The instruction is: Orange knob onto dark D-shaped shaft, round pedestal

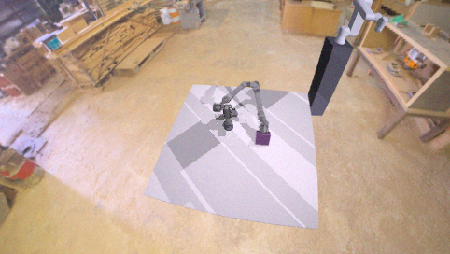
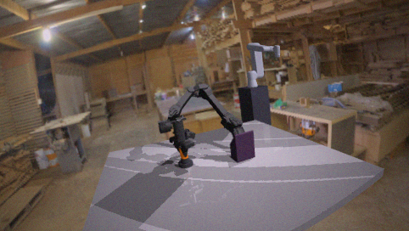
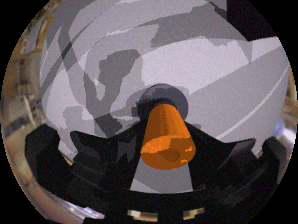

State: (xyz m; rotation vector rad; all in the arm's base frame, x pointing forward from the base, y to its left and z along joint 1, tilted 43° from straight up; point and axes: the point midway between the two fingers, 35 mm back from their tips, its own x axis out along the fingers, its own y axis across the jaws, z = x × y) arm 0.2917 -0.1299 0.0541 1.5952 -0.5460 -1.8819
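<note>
Right now the orange knob is 2 cm above my gripper tip. The rest, counted from my gripper tip: dark round pedestal: 3 cm below.
</note>
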